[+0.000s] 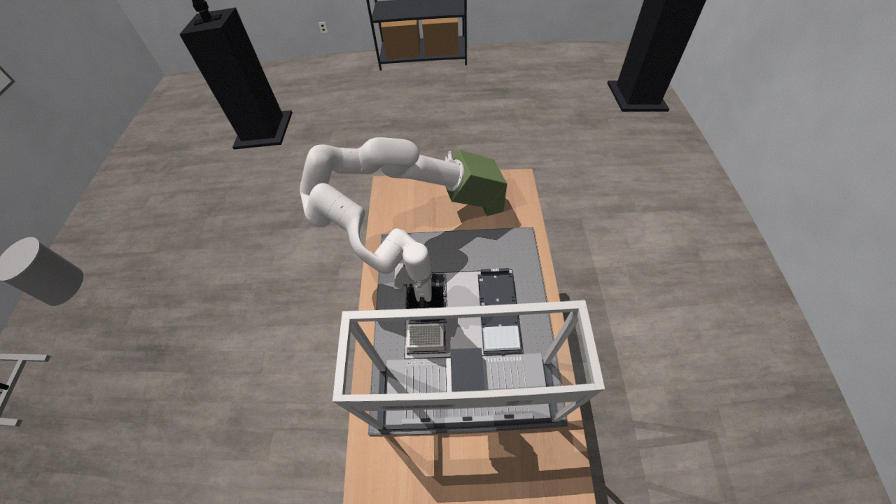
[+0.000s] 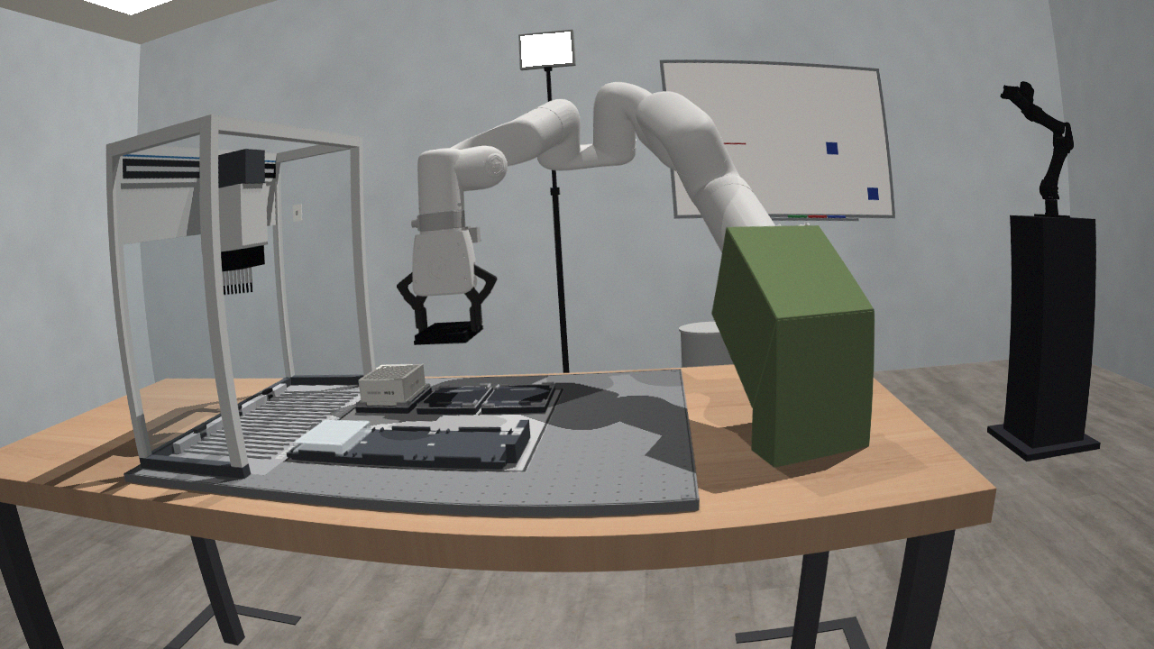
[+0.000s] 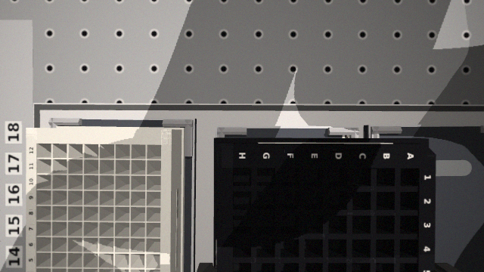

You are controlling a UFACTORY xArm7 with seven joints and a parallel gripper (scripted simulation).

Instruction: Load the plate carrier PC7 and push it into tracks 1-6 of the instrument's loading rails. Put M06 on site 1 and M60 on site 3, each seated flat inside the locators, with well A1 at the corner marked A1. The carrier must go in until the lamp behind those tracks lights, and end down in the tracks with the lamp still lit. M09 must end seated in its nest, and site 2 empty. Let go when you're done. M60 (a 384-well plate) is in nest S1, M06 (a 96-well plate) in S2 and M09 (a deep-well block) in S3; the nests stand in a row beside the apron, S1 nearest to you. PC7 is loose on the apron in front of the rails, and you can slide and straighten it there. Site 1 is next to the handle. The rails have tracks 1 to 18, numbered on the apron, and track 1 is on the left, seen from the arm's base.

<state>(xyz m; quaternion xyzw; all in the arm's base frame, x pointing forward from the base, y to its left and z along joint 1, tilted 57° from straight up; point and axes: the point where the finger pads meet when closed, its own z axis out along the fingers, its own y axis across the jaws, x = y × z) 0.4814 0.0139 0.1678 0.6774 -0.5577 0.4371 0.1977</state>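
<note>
My gripper is now 2 cm short of the dark plate carrier PC7, 26 cm to the right of it and 11 cm above it. The rest, counted from my hand: nest S2: 12 cm below; then black 96-well plate M06: 1 cm below; then white deep-well block M09: 11 cm ahead, 1 cm to the right, 10 cm below.
</note>
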